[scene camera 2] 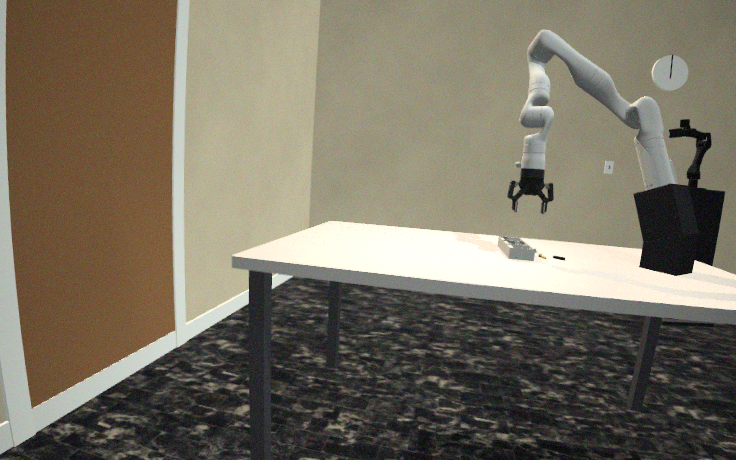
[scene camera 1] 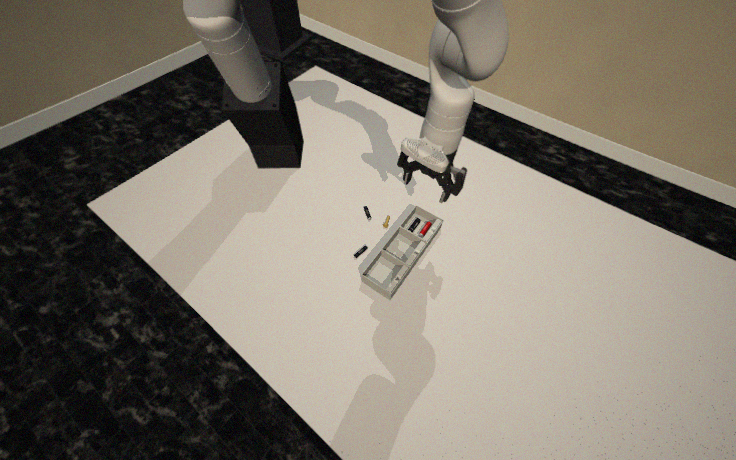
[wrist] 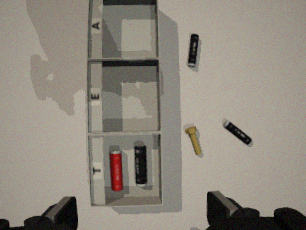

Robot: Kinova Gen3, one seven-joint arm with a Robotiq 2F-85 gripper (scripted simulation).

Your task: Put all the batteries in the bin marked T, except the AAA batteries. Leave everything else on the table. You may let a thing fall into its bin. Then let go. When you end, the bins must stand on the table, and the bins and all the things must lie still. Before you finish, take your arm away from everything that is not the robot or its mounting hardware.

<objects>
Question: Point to a tray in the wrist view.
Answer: At 126, 97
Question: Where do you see a tray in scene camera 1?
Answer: At 396, 259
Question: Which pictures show my gripper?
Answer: Scene camera 2, scene camera 1 and the wrist view: all of them.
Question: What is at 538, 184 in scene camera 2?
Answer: My gripper.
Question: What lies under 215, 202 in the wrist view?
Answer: My gripper.
</objects>
